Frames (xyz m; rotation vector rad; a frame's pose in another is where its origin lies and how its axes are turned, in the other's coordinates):
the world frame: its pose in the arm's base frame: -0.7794 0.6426 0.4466 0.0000 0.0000 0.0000
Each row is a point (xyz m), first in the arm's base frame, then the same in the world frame.
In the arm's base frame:
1: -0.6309 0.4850 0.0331
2: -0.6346 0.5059 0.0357
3: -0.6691 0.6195 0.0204
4: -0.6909 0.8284 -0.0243
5: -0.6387 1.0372 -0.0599
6: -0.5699 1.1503 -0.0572
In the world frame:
1: 0.1485 -0.1576 -0.4135
2: 0.1448 -0.1367 -0.4109
3: 0.1103 -0.0231 -0.4262
4: 0.0885 0.1858 -0.4709
5: 0.1407 0.3946 -0.5065
6: 0.2095 0.5077 -0.5038

